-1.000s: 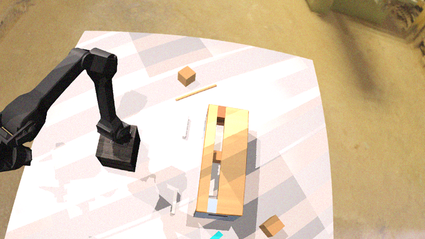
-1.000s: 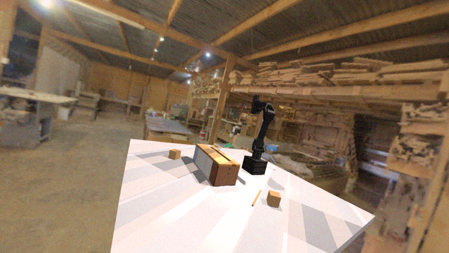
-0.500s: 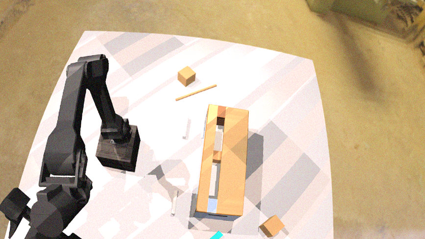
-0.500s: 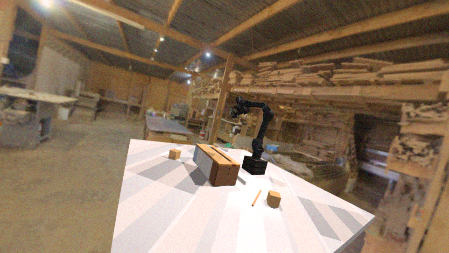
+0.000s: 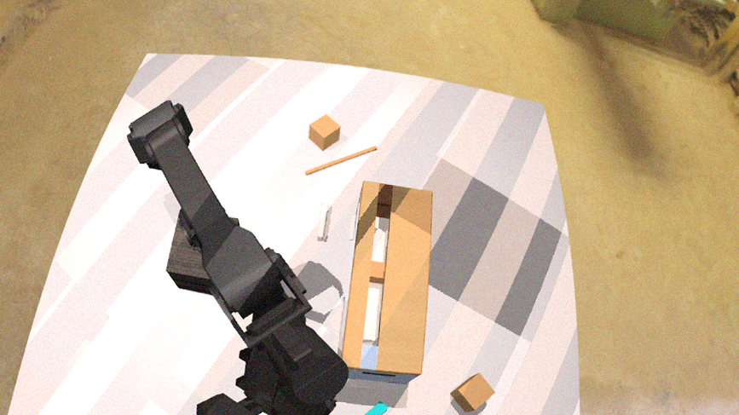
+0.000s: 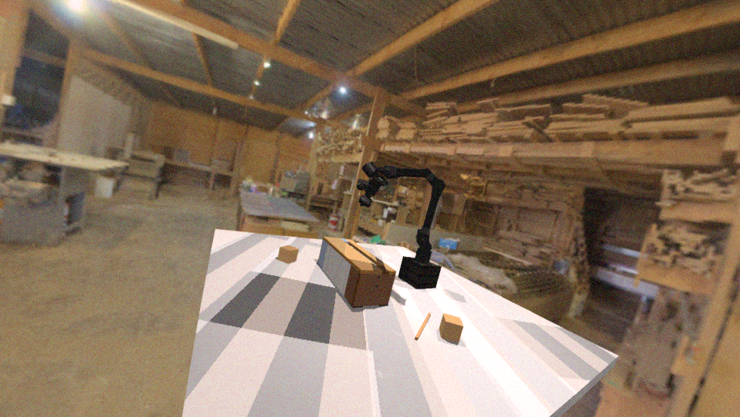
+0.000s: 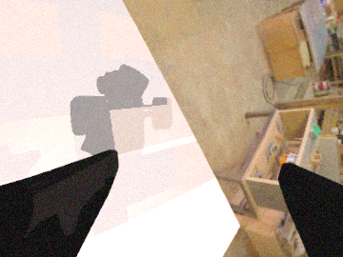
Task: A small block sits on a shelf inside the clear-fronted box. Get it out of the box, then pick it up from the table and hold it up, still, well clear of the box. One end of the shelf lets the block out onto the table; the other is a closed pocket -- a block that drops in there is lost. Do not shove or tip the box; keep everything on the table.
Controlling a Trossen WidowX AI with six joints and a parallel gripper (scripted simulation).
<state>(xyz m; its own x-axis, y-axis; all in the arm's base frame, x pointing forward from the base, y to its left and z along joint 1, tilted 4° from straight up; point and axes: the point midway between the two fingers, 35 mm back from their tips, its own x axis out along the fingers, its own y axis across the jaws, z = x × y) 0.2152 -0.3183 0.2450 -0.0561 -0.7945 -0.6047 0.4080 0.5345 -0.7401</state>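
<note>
The small block is 13 cm ahead of my gripper tip, 38 cm to the left of it and 23 cm below it. Also, from my gripper tip: cyan piece 18 cm ahead, 10 cm to the left, 31 cm below; small grey block 36 cm ahead, 11 cm to the left, 31 cm below; tan box 11 cm ahead, 36 cm to the left, 25 cm below.
</note>
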